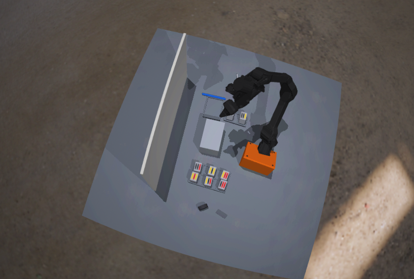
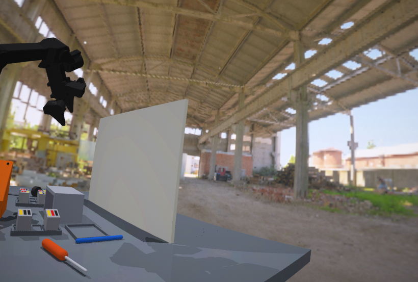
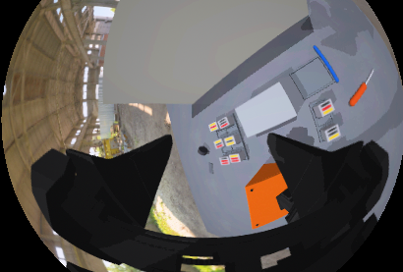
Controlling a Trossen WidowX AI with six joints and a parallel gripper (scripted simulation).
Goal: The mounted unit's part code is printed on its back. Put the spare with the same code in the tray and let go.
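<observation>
Right now the grey spare is 31 cm below my gripper tip and 20 cm to the left of it. Also, from my gripper tip: white panel (27 cm ahead, 13 cm below, 2 cm to the left); then blue pen (35 cm below, 24 cm to the right, 8 cm ahead); then dark tray (35 cm below, 17 cm to the right, 6 cm ahead).
</observation>
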